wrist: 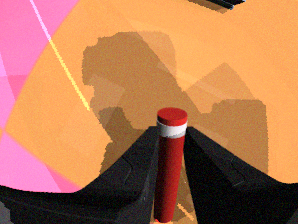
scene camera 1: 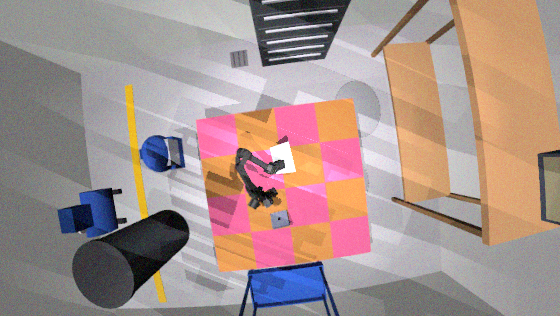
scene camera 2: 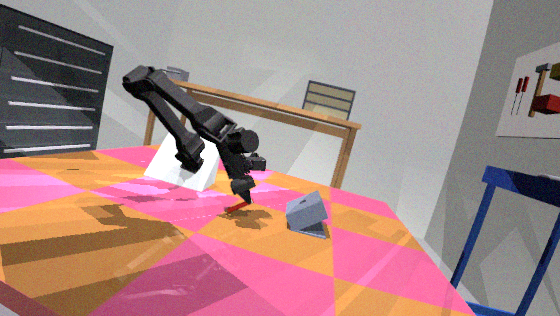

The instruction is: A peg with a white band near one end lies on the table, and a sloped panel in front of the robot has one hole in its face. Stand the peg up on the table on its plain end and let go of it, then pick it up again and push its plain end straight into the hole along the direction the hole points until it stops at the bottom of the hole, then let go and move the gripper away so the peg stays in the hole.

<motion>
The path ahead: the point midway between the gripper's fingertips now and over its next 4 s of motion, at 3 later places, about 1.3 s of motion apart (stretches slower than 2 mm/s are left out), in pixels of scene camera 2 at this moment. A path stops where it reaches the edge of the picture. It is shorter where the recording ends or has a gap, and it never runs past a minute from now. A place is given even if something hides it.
The gripper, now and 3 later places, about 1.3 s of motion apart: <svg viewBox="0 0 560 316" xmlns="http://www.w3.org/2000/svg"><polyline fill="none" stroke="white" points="249,202 245,196 239,191 235,191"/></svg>
</motion>
